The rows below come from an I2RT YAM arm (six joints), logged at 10 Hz.
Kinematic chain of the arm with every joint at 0, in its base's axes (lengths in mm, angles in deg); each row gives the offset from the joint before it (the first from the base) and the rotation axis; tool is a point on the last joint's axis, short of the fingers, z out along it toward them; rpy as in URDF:
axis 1: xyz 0 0 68 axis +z
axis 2: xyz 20 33.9 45.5 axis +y
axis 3: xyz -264 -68.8 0 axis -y
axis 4: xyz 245 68.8 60 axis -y
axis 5: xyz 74 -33.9 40.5 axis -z
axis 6: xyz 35.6 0 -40.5 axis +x
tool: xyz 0 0 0 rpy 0 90 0
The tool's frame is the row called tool.
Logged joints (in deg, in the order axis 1, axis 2, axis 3, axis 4, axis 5, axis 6), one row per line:
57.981, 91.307, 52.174, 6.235, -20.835, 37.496
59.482, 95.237, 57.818, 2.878, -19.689, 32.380
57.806, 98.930, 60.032, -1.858, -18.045, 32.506
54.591, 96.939, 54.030, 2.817, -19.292, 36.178
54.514, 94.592, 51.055, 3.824, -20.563, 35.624
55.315, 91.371, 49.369, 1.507, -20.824, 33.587
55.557, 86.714, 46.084, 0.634, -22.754, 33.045
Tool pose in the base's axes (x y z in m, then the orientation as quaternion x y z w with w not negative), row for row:
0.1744, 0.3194, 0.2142, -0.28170, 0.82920, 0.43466, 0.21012
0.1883, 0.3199, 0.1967, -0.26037, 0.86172, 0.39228, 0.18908
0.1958, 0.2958, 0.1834, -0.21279, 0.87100, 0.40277, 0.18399
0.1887, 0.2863, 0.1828, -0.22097, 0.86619, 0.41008, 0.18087
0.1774, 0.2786, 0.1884, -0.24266, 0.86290, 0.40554, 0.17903
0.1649, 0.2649, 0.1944, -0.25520, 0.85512, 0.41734, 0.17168
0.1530, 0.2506, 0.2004, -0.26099, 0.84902, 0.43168, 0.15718
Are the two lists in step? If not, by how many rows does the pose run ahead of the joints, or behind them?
The pose runs 1 row ahead of the joints: the pose in row i belongs to the joints in row i + 1.
